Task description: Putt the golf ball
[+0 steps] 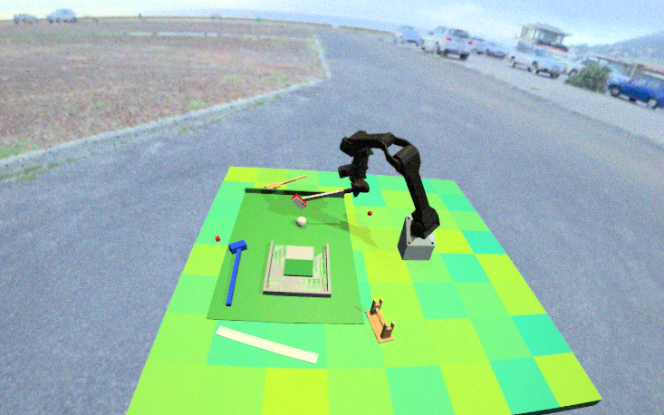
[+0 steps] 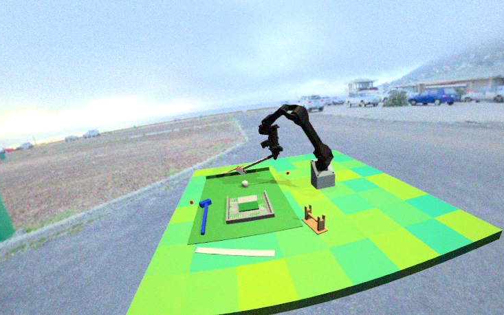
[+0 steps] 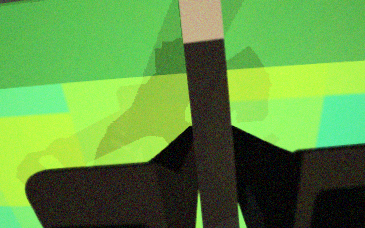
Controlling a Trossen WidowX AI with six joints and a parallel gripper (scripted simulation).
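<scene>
The red putter is 120 mm ahead of my gripper tip and 10 mm to the left of it. Round my gripper tip: wooden stand (520 mm to the left, 110 mm below, 60 mm behind); then white golf ball (210 mm ahead, 120 mm below, 40 mm to the left); then blue putter (420 mm ahead, 330 mm to the left, 130 mm below).
</scene>
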